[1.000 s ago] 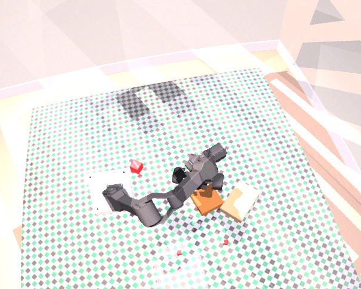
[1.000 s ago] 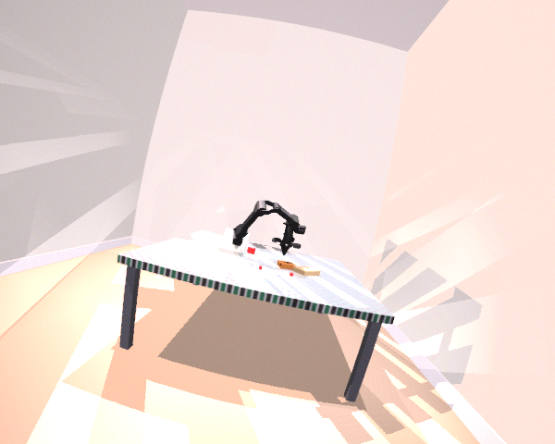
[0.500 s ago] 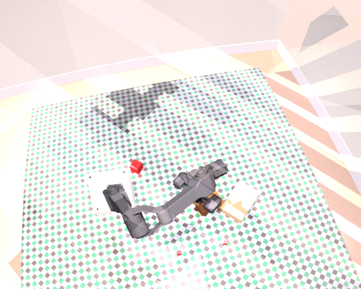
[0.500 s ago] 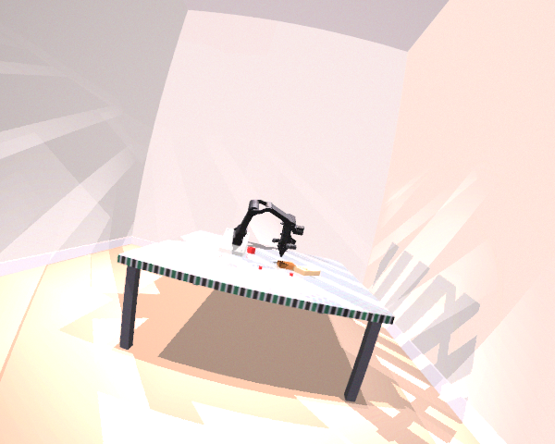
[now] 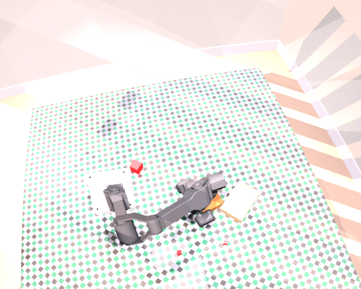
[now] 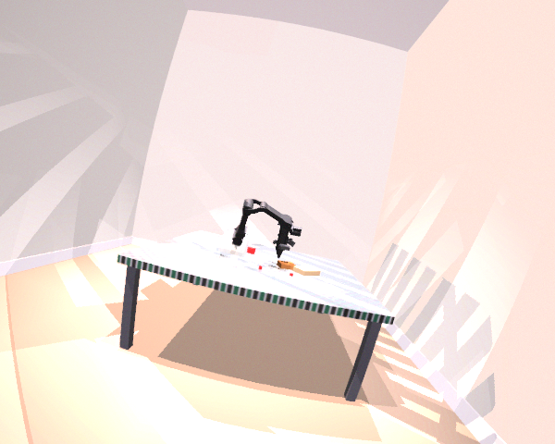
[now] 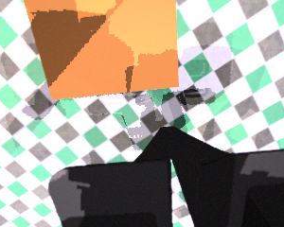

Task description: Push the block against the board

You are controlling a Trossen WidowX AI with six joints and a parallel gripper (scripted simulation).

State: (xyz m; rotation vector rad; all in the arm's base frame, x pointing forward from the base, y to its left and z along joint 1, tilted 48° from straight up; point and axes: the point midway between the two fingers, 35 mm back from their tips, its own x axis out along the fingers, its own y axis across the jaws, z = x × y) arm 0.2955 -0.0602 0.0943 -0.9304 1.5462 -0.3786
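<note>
Now: the orange square block 60 mm to the left of my gripper tip, 60 mm ahead of it and 40 mm below it. From my gripper tip the other things lie so: red cube 250 mm to the left, 210 mm behind, 40 mm below; pale tan board 190 mm ahead, 40 mm below, 30 mm to the left.
</note>
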